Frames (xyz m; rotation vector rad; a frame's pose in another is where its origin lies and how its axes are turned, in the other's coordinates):
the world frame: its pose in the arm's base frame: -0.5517 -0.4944 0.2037 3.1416 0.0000 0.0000
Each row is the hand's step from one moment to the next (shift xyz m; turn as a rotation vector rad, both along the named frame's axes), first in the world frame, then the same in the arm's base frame.
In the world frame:
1: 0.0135 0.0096 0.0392 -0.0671 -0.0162 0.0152
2: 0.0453 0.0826 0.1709 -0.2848 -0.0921 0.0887
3: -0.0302 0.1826 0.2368 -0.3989 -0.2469 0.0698
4: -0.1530 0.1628 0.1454 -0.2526 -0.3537 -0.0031
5: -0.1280 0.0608 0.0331 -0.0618 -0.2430 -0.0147
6: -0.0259 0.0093 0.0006 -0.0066 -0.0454 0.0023
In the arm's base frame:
1: 0.0135 -0.0096 -0.0392 -0.0671 0.0162 -0.0152
2: 0.0453 -0.0826 -0.1709 -0.2848 0.0921 -0.0887
3: -0.0302 -0.1826 -0.2368 -0.3989 0.2469 -0.0698
4: -0.1530 -0.1628 -0.1454 -0.2526 0.3537 0.0031
5: -0.1280 -0.0608 -0.0331 -0.0618 0.2430 0.0147
6: -0.0259 -0.0093 -0.0006 -0.0066 0.0454 -0.0023

